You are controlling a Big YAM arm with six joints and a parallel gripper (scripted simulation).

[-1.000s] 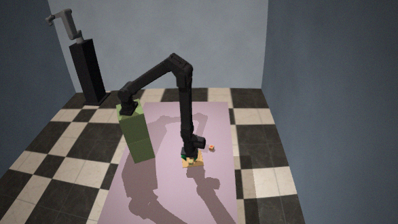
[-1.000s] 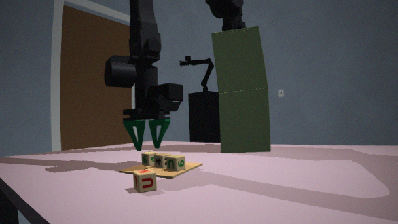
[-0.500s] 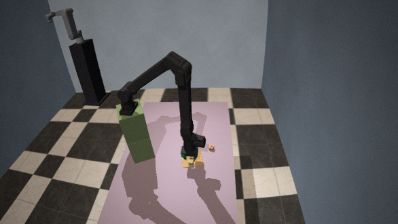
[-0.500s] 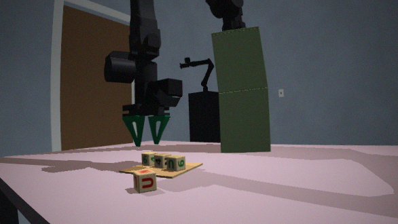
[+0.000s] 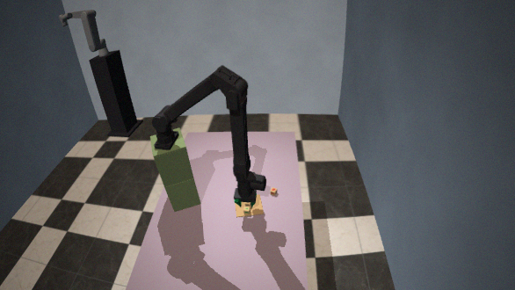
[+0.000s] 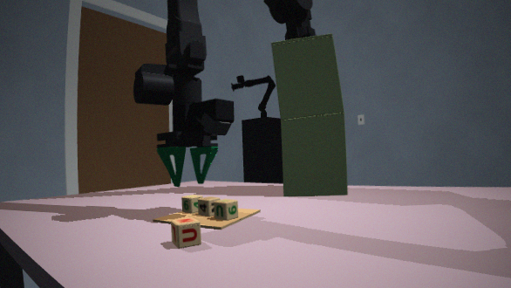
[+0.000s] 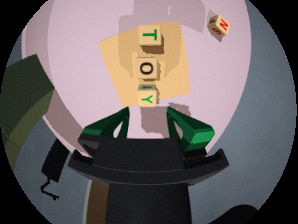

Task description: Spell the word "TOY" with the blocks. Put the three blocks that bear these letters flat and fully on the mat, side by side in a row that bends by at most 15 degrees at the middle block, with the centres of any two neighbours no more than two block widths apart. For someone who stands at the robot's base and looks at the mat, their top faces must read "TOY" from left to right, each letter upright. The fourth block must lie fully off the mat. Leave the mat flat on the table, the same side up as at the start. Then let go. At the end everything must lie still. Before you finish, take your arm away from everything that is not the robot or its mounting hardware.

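My gripper is now 1 cm to the right of the letter block and 4 cm above it. From my hand the other things lie so: tan mat: 5 cm to the left, 6 cm below; then black-lettered block: 5 cm to the left, 4 cm below.
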